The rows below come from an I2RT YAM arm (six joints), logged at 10 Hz.
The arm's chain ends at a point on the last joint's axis. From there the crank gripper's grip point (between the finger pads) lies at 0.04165 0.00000 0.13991 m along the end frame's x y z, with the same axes.
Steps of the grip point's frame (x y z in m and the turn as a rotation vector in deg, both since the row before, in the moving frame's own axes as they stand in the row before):
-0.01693, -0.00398, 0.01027, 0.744, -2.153, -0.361
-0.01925, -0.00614, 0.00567, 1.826, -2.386, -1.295
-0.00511, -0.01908, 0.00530, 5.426, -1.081, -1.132
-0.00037, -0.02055, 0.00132, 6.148, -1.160, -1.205
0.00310, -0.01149, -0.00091, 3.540, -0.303, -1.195
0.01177, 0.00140, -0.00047, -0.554, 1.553, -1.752
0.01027, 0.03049, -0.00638, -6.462, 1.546, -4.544
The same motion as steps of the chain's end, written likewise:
-0.01164, -0.00191, 0.00882, 0.744, -2.153, -0.361
-0.01333, -0.00078, 0.00414, 1.826, -2.386, -1.295
-0.00233, -0.00502, 0.00521, 5.426, -1.081, -1.132
0.00263, -0.00468, 0.00136, 6.148, -1.160, -1.205
0.00394, -0.00198, -0.00083, 3.540, -0.303, -1.195
0.00799, 0.00138, 0.00071, -0.554, 1.553, -1.752
0.00603, 0.01827, -0.00451, -6.462, 1.546, -4.544

